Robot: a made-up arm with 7 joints.
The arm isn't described. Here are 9 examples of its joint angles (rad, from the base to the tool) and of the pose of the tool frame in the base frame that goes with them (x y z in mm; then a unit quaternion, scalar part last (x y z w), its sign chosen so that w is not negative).
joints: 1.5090 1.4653 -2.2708 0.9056 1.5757 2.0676 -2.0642
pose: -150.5 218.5 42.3 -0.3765 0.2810 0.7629 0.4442
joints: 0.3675 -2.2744 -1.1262 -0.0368 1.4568 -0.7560 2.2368
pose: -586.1 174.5 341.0 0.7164 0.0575 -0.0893 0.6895
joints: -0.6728 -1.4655 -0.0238 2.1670 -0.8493 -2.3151 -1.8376
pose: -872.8 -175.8 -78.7 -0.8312 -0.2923 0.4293 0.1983
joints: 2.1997 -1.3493 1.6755 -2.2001 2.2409 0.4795 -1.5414
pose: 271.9 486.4 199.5 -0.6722 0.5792 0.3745 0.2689
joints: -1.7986 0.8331 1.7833 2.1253 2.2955 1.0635 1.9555
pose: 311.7 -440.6 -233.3 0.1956 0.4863 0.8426 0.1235
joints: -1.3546 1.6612 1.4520 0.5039 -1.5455 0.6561 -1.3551
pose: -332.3 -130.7 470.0 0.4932 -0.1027 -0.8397 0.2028
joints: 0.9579 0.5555 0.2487 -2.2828 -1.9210 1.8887 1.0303
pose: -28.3 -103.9 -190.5 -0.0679 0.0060 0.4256 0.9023
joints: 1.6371 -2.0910 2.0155 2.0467 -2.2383 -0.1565 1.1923
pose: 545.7 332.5 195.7 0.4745 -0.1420 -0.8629 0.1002
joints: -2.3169 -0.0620 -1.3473 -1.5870 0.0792 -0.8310 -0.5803
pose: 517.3 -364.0 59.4 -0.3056 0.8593 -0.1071 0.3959
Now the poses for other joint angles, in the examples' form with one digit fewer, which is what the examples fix.
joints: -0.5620 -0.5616 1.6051 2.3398 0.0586 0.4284 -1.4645
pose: -193 447 -156 -0.605 0.385 -0.258 0.647
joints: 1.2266 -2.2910 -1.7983 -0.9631 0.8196 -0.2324 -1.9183
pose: -472 379 315 -0.079 -0.135 0.123 0.980
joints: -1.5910 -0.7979 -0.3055 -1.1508 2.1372 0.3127 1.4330
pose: -89 -467 324 -0.071 0.815 0.245 0.519
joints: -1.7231 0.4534 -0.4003 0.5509 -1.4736 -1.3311 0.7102
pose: -391 -593 33 -0.714 -0.160 -0.183 0.656
